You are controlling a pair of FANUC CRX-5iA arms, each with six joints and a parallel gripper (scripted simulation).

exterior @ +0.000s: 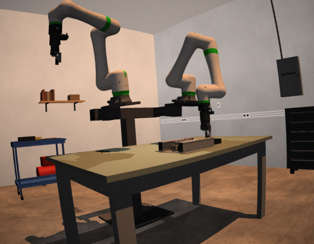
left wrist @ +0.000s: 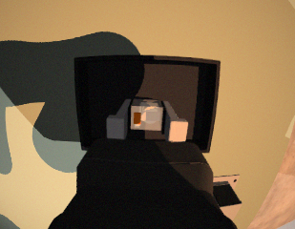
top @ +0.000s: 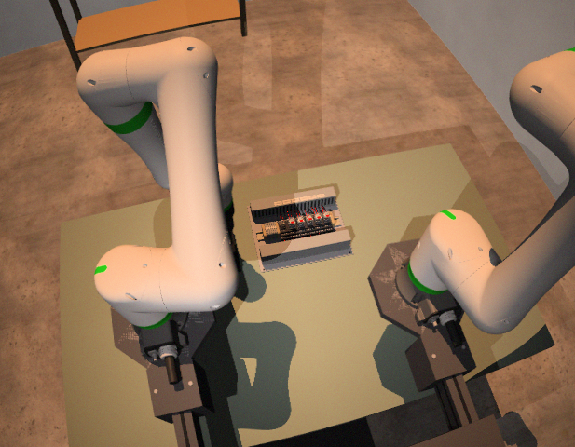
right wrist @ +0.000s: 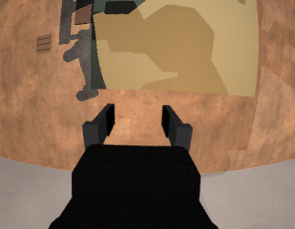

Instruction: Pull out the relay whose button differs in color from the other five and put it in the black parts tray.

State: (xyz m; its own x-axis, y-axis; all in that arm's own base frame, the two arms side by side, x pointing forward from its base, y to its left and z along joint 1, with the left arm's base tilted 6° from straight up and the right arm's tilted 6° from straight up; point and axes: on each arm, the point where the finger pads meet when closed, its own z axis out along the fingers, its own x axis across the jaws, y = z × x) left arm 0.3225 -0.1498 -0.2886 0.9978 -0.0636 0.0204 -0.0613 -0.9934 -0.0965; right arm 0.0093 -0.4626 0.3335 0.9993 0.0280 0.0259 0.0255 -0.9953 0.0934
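Observation:
The black parts tray lies 50 mm below my left hand. Also, from my left hand: relay panel: 70 mm ahead, 280 mm to the right, 30 mm below.

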